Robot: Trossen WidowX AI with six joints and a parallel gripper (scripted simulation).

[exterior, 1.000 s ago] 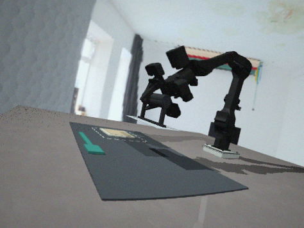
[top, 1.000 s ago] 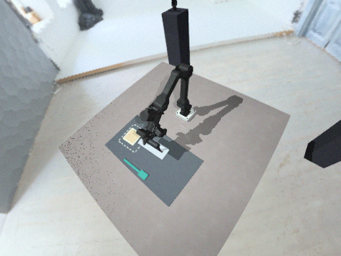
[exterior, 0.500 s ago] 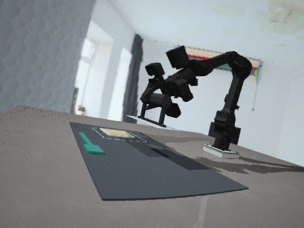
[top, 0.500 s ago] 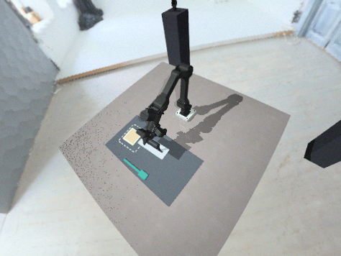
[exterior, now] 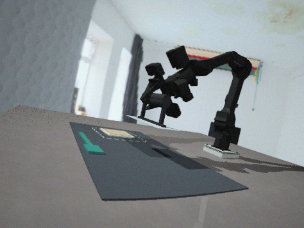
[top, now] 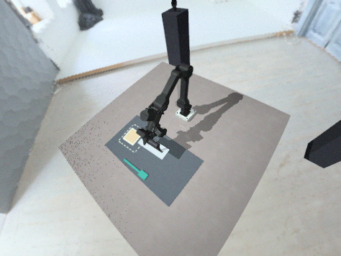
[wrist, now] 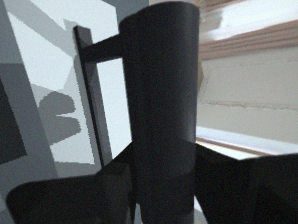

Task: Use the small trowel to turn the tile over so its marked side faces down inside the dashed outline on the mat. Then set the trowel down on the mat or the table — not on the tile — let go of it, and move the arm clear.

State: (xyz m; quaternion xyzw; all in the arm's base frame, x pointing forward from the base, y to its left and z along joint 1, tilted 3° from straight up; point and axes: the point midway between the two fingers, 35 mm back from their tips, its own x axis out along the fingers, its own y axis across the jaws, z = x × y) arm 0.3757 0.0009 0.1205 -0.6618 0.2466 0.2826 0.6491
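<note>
Now: the dark mat 160 mm below my gripper tip and 20 mm to the right of it. The rest, counted from my gripper tip: teal trowel: 140 mm ahead, 130 mm below; then cream tile: 210 mm to the right, 130 mm below, 10 mm behind.
</note>
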